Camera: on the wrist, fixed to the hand. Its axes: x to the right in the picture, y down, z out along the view.
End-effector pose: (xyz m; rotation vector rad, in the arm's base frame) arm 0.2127 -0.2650 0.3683 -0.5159 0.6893 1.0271
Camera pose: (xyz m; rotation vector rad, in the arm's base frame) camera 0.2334 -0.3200 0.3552 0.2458 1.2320 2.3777
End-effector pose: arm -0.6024 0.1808 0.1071 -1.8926 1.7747 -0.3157
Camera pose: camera -0.5892 0.1880 0.1654 -0.0367 2.5518 0.1080
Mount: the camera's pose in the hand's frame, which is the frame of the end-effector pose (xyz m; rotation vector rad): -0.0160 -0.0415 -0.0406 0.1348 0.0664 1.5633
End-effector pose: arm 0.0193 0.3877 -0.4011 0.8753 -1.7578 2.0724
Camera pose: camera 0.0449 0.4384 -0.3811 0.5732 1.5060 -1.6524
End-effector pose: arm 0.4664 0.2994 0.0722 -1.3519 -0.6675 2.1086
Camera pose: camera 0.5167 0.3236 0.0949 1.4089 -0.6136 -1.9559
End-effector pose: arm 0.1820 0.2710 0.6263 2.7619 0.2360 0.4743
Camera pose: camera 0.1485 0.3180 0.6434 -2.2620 1.8385 -0.7767
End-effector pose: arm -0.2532 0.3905 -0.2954 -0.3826 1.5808 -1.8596
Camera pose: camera -0.2780 0.4340 -0.2619 0.8012 1.0968 -0.6885
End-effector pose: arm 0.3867 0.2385 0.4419 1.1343 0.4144 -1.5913
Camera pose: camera 0.3673 0.2926 0.4238 1.0929 -0.5049 -0.1896
